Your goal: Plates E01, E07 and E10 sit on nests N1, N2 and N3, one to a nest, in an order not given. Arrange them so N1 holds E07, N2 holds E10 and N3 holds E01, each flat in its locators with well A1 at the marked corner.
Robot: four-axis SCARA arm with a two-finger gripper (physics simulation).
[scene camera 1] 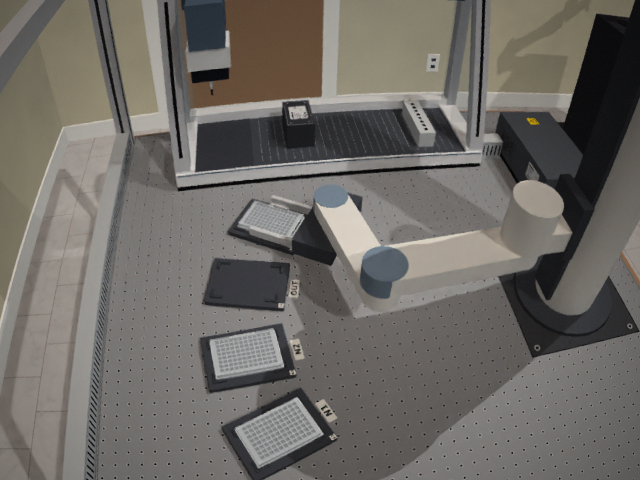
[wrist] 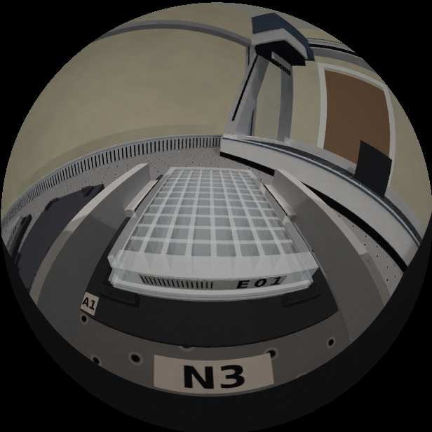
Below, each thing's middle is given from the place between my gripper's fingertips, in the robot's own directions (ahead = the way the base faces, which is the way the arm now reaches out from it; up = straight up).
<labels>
Right now the nest N3 (wrist: 169, 321) is 2 cm behind my hand, 1 cm to the left of it and 3 cm below it. Round my hand: nest N2 (scene camera 1: 266, 377): 6 cm ahead, 36 cm to the left, 3 cm below; dark grey box (scene camera 1: 549, 149): 77 cm behind, 10 cm to the right, 3 cm above; out nest (scene camera 1: 247, 284): 4 cm ahead, 18 cm to the left, 3 cm below.
</labels>
